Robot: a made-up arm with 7 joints.
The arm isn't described. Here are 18 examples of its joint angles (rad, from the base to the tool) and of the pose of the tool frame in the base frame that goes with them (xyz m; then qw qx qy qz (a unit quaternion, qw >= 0)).
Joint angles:
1: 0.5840 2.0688 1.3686 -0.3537 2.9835 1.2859 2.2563
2: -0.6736 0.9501 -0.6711 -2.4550 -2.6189 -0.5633 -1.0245
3: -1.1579 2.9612 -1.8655 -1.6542 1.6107 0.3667 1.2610
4: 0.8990 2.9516 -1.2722 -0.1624 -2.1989 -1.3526 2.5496
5: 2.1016 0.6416 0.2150 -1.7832 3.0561 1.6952 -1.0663
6: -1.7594 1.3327 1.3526 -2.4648 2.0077 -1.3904 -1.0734
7: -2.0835 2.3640 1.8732 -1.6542 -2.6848 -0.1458 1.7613
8: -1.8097 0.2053 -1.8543 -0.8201 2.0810 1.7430 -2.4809
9: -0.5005 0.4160 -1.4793 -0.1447 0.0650 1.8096 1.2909
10: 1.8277 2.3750 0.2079 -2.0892 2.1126 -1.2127 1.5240
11: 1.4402 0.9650 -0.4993 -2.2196 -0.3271 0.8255 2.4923
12: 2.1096 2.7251 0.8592 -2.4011 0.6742 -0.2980 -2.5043
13: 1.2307 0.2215 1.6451 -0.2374 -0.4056 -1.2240 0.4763
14: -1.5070 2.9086 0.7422 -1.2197 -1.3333 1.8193 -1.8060
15: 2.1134 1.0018 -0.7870 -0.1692 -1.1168 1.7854 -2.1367
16: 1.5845 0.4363 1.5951 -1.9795 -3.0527 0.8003 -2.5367
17: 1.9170 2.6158 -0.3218 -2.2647 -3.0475 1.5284 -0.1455
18: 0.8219 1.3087 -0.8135 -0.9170 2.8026 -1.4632 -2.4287
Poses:
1: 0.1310 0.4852 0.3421 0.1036 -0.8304 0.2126 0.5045
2: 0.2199 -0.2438 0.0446 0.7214 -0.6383 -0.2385 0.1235
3: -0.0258 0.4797 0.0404 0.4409 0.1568 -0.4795 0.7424
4: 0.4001 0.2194 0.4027 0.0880 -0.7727 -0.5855 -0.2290
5: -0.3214 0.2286 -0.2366 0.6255 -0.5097 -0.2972 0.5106
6: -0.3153 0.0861 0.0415 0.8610 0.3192 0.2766 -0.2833
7: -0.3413 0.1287 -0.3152 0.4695 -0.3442 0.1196 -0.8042
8: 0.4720 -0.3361 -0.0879 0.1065 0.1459 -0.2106 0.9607
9: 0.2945 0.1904 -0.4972 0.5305 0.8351 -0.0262 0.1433
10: -0.0122 0.1345 -0.3798 0.5614 -0.3308 -0.2920 0.7001
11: -0.0512 -0.0282 -0.3731 0.6865 0.1271 -0.0324 0.7152
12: -0.0061 -0.1327 -0.3150 0.3757 -0.0688 0.5781 0.7210
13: -0.5757 0.0605 -0.1889 0.6497 0.6642 -0.2099 0.3043
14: -0.4452 -0.1162 0.2934 0.5352 0.1764 0.1323 0.8154
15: -0.4439 0.2446 0.3370 0.8193 0.5017 -0.2766 0.0223
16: -0.0424 0.3927 0.1543 0.5679 0.5189 -0.5521 -0.3216
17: -0.2187 0.1504 -0.2560 0.2563 -0.2797 0.7575 0.5313
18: -0.1933 0.4114 -0.3571 0.4763 0.7112 0.4469 -0.2600
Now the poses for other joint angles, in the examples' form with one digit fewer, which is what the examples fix.
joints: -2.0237 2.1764 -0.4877 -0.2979 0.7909 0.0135 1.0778
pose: -0.135 0.548 0.228 0.140 0.040 0.863 -0.483
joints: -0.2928 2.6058 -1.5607 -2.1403 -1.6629 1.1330 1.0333
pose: 0.088 0.342 -0.173 0.206 0.630 -0.170 -0.729
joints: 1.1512 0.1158 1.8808 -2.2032 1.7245 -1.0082 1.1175
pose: -0.119 0.307 0.191 0.124 0.029 0.991 0.036
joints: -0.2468 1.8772 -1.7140 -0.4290 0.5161 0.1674 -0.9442
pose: 0.021 0.605 0.039 0.418 0.400 0.591 -0.563
